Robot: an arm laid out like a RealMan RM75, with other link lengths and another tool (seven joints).
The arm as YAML. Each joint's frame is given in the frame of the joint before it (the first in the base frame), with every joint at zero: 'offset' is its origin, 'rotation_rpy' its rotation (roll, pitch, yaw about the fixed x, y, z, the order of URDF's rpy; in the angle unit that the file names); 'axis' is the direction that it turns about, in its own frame. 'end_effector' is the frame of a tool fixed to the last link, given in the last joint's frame.
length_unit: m
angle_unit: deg
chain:
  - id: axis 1
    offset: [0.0, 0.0, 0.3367]
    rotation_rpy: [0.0, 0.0, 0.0]
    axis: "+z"
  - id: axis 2
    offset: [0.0, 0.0, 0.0]
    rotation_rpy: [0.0, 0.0, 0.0]
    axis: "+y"
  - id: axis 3
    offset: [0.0, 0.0, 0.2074]
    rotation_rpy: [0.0, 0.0, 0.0]
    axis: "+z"
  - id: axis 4
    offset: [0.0, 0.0, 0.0]
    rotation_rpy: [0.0, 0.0, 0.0]
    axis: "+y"
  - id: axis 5
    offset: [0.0, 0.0, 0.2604]
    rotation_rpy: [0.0, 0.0, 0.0]
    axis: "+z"
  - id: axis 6
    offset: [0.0, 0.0, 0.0]
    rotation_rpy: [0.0, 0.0, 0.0]
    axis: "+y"
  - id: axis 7
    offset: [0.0, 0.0, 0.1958]
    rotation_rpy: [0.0, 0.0, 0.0]
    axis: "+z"
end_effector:
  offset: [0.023, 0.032, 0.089]
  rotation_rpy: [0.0, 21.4, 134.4]
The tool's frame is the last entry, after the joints.
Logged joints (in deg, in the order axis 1, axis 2, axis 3, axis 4, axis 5, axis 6, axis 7), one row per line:
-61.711 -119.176 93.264 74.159 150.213 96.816 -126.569
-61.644 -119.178 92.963 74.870 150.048 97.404 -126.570
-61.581 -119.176 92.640 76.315 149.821 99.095 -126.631
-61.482 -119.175 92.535 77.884 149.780 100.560 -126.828
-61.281 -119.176 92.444 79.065 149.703 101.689 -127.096
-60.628 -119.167 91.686 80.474 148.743 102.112 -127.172
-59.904 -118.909 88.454 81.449 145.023 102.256 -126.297
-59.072 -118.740 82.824 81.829 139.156 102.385 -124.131
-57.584 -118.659 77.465 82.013 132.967 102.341 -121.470
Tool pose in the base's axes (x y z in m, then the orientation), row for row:
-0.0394 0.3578 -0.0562 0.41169 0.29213 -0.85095 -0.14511
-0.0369 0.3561 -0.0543 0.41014 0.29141 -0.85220 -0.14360
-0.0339 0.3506 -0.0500 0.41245 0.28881 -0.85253 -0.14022
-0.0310 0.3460 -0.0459 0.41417 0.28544 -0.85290 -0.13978
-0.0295 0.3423 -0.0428 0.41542 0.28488 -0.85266 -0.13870
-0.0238 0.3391 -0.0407 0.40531 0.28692 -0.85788 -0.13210
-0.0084 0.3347 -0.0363 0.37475 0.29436 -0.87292 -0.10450
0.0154 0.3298 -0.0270 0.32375 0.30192 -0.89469 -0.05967
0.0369 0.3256 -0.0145 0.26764 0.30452 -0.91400 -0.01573
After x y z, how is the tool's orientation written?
As a quaternion, w x y z.
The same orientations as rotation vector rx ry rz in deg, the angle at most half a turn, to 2 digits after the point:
42.11 -122.67 -20.92
42.04 -122.94 -20.72
41.62 -122.86 -20.21
41.10 -122.82 -20.13
41.00 -122.71 -19.96
41.48 -124.04 -19.10
43.17 -128.03 -15.33
45.38 -134.49 -8.97
47.08 -141.30 -2.43

